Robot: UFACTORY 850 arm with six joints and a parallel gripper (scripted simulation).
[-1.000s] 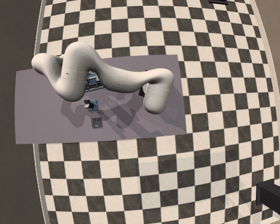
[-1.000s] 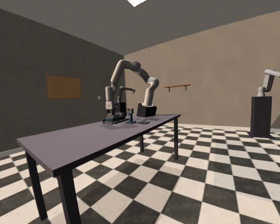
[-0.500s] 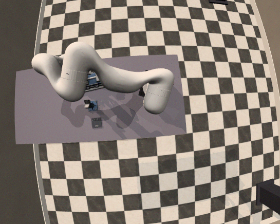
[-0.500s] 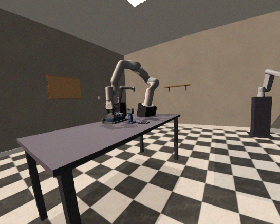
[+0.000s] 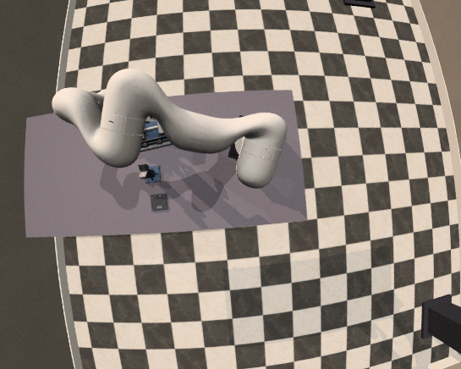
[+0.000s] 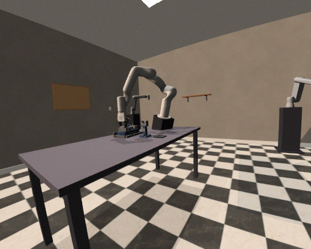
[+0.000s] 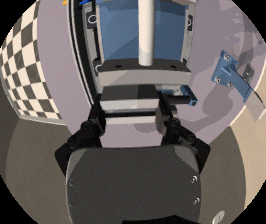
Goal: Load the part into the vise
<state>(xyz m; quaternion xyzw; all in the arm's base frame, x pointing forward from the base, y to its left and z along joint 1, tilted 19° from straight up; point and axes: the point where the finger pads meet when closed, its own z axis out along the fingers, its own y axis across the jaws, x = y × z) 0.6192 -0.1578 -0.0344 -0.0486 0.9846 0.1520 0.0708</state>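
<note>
My hand is right at the part. Also, from my hand: vise: 7 cm below, 7 cm behind, 1 cm to the left; then air cylinder rod: 9 cm behind, 3 cm below, 1 cm to the left.
</note>
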